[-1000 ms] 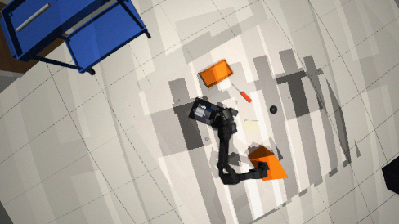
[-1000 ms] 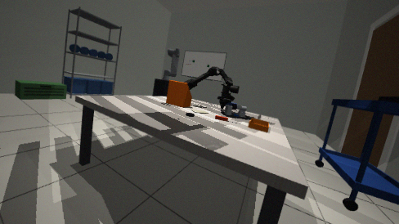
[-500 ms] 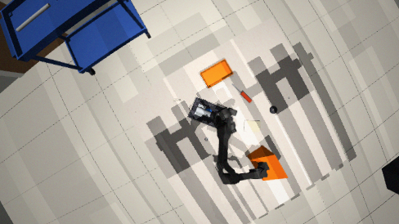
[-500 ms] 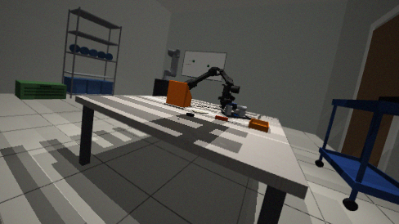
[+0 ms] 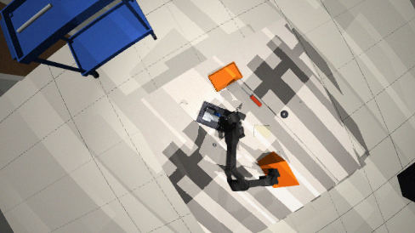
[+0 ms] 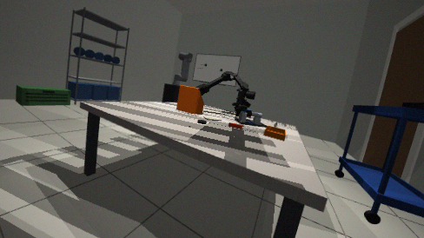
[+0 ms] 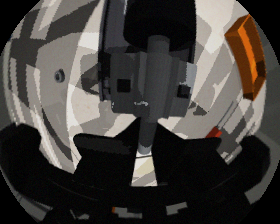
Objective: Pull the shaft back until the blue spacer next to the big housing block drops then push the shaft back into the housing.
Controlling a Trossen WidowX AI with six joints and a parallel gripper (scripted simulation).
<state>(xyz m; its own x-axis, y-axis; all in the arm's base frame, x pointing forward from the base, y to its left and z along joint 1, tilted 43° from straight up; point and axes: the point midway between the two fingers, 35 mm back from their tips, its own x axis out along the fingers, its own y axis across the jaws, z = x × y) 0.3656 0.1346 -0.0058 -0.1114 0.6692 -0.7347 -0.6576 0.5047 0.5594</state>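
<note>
The grey shaft lies 6 cm ahead of my gripper tip, 5 cm to the left of it and 3 cm above it. The rest, counted from my gripper tip: orange tray (31 cm ahead, 9 cm to the right, 4 cm below).
</note>
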